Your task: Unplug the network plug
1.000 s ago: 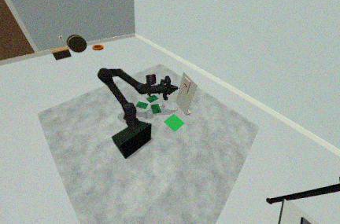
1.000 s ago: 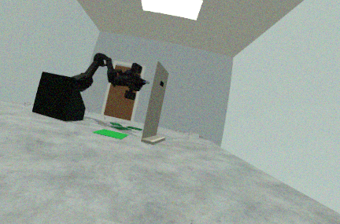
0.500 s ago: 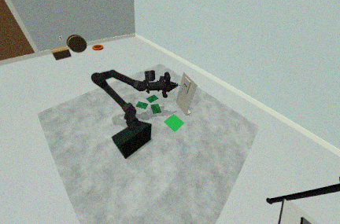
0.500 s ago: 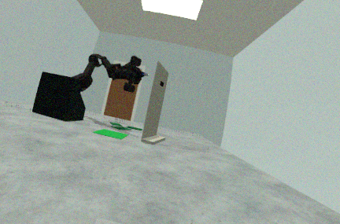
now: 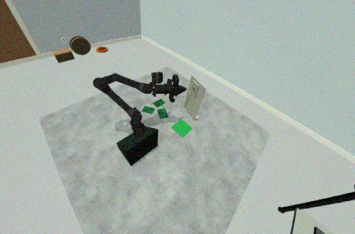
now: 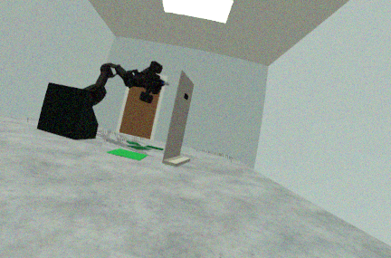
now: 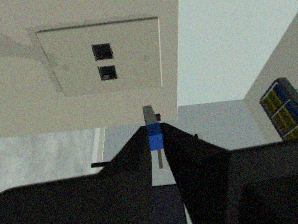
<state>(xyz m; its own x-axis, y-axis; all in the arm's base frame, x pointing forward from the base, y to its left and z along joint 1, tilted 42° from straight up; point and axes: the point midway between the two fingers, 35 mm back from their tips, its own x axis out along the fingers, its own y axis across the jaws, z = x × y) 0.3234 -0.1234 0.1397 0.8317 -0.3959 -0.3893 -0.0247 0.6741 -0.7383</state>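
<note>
Now: the green marked square 300 mm below my gripper tip, 80 mm to the right of it and 60 mm behind it. From my gripper tip the other things lie so: upright panel (150 mm below, 100 mm ahead, 20 mm to the right).
</note>
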